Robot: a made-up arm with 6 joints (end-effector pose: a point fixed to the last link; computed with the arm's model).
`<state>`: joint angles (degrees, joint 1 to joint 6).
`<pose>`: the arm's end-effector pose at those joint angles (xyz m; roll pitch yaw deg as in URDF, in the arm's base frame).
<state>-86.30 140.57 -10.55 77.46 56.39 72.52</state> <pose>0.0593 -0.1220 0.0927 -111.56 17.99 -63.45</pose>
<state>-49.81 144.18 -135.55 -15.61 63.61 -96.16</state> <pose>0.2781 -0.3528 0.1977 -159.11 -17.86 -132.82</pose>
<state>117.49 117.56 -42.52 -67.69 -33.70 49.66</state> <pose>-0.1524 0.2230 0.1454 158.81 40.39 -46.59</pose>
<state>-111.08 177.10 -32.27 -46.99 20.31 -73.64</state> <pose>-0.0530 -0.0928 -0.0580 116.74 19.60 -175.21</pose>
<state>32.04 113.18 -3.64 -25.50 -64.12 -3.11</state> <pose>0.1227 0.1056 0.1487 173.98 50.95 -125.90</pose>
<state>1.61 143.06 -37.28 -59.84 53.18 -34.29</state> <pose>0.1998 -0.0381 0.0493 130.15 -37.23 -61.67</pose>
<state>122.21 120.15 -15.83 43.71 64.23 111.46</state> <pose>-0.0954 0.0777 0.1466 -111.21 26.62 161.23</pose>
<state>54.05 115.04 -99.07 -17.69 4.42 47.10</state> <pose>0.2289 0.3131 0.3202 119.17 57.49 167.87</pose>
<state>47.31 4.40 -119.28 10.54 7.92 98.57</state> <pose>-0.2729 -0.2935 0.3773 -20.58 8.31 154.53</pose>
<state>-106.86 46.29 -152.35 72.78 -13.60 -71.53</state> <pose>0.0646 0.2617 0.5581 12.62 -25.32 -106.02</pose>
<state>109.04 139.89 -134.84 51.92 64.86 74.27</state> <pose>-0.1861 0.4012 0.2478 140.25 -43.38 -141.28</pose>
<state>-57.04 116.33 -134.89 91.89 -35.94 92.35</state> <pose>0.1646 -0.3217 0.4539 -44.11 -64.80 131.90</pose>
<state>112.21 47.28 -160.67 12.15 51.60 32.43</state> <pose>0.0789 -0.2209 0.5517 8.16 23.08 155.83</pose>
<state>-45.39 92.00 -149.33 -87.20 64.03 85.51</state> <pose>0.0513 -0.1328 0.5797 64.41 31.71 -44.42</pose>
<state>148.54 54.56 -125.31 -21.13 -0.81 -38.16</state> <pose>0.0758 -0.0467 0.6008 -11.81 6.60 88.60</pose>
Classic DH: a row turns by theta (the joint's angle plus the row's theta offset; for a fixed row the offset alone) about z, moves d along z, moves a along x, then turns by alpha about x. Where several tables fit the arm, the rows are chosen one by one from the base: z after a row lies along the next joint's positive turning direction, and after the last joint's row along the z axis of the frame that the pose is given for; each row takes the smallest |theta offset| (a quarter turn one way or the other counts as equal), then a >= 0, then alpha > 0; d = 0 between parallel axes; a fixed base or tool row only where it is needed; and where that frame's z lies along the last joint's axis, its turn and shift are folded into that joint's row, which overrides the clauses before.
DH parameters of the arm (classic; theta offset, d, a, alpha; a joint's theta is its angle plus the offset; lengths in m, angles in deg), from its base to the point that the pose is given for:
joint 1: 0 0.1162 0 -90
joint 2: 7.79 0 -0.2841 0
joint 3: 77.22 0 -0.0152 90
joint 4: 0 0.1732 0 -90
joint 5: 0 0 0.0001 90
joint 6: 0 0.0631 0 0

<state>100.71 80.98 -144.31 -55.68 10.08 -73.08</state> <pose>-0.0044 0.0730 0.6222 -26.64 -10.65 -27.13</pose>
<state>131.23 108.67 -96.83 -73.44 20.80 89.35</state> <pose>-0.2198 0.2836 0.3516 135.08 72.58 -115.41</pose>
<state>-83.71 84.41 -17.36 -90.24 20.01 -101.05</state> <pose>-0.0069 -0.1349 0.2019 154.91 -23.68 -72.11</pose>
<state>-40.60 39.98 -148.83 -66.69 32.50 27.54</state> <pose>-0.2360 0.1611 0.5329 29.95 8.31 -71.21</pose>
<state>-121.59 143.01 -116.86 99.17 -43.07 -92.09</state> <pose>-0.2748 -0.3658 0.1834 -154.85 66.21 39.17</pose>
